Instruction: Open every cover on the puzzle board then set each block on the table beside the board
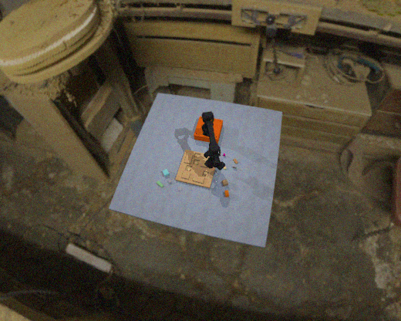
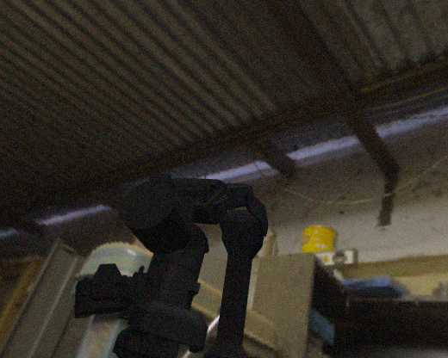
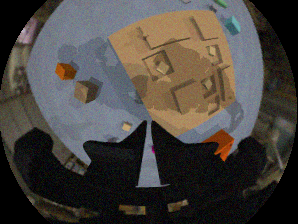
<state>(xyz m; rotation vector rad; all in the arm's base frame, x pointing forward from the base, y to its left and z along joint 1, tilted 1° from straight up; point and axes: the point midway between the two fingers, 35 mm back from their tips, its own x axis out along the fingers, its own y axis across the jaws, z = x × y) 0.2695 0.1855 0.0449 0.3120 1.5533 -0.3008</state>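
Right now my gripper tip is 150 mm to the left of the tan puzzle board, 60 mm short of it and 60 mm above it. The rest, counted from my gripper tip: magenta piece: 150 mm behind, 70 mm below, 20 mm to the left; small grey piece: 150 mm to the left, 80 mm behind, 70 mm below; brown block: 130 mm to the left, 90 mm ahead, 60 mm below.
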